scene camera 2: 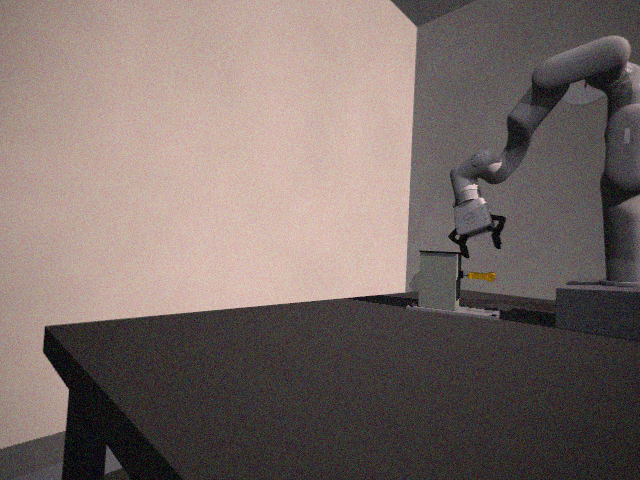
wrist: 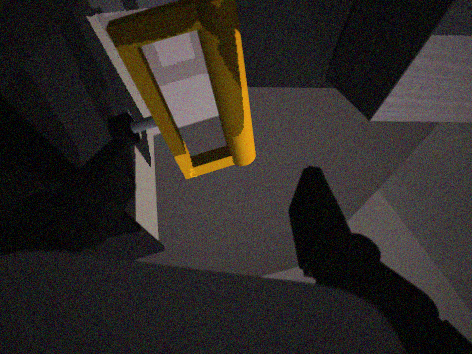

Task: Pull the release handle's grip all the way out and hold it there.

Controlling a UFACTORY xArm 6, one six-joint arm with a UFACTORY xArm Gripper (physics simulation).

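The release handle's yellow grip point(scene camera 2: 481, 276) point(wrist: 229, 95) is a rectangular loop with a thick round outer bar. It sticks out sideways from the pale upright housing point(scene camera 2: 437, 280), and a short grey rod point(wrist: 144, 124) shows between the loop and the dark face. My gripper point(scene camera 2: 482, 251) point(wrist: 215, 177) is wide open and empty, tilted above the grip. In the wrist view one finger stands well to the right of the loop; the other is dark against the housing side at the left, its tip hard to make out. Neither finger visibly touches the grip.
The housing stands on a pale base plate point(scene camera 2: 480, 313) at the far part of the dark table point(scene camera 2: 310, 387). The arm's grey pedestal point(scene camera 2: 594, 312) is to the right of the housing. A pale wall point(scene camera 2: 206, 155) rises behind the table.
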